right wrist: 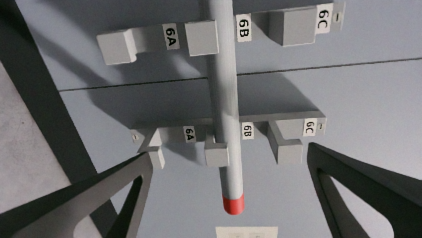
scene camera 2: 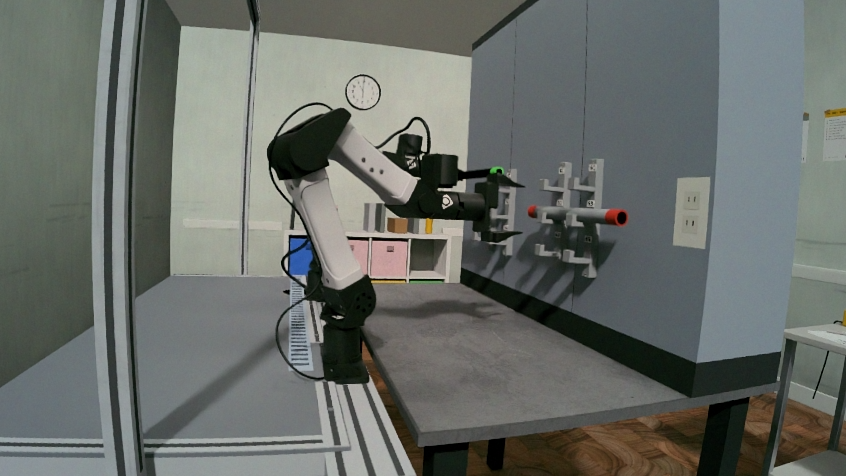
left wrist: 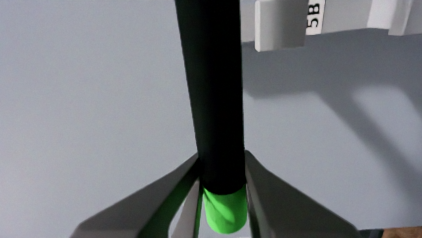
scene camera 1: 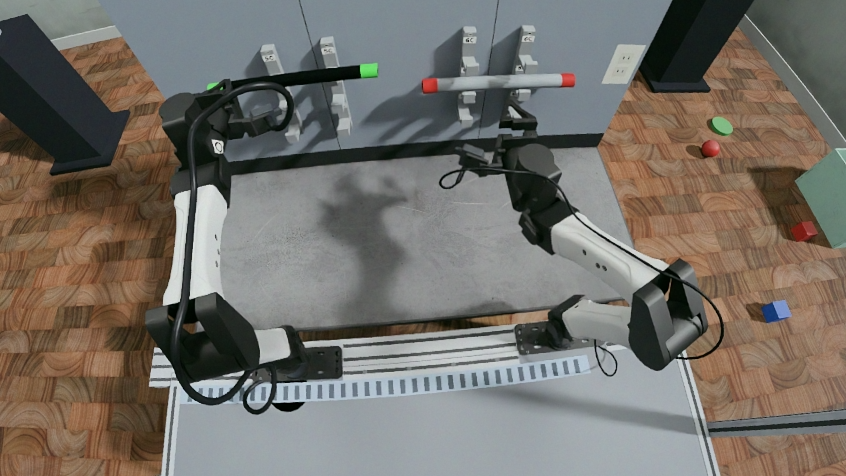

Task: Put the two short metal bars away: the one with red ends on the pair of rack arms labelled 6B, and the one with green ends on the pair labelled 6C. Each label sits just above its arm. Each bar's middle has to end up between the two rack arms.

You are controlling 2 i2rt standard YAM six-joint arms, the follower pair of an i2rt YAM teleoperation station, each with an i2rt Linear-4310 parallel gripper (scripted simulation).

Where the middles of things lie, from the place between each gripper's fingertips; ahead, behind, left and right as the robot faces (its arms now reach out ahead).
Now: the green-ended bar (left wrist: 211, 45) 12 cm to the right of my left hand. Round my left hand: red-ended bar (scene camera 1: 473, 83): 54 cm to the right, 10 cm below, 5 cm ahead; then outlet plate (scene camera 2: 699, 184): 85 cm to the right, 8 cm below, 8 cm ahead; then rack strip (scene camera 2: 561, 231): 47 cm to the right, 11 cm below, 5 cm ahead.
I see my right gripper (scene camera 2: 522, 209) 12 cm short of the red-ended bar and 2 cm to the left of it. Also, from my right hand: outlet plate 15 cm ahead, 32 cm to the right, 1 cm above; rack strip 12 cm ahead, 6 cm to the left, 1 cm below; green-ended bar 7 cm ahead, 40 cm to the left, 10 cm above.
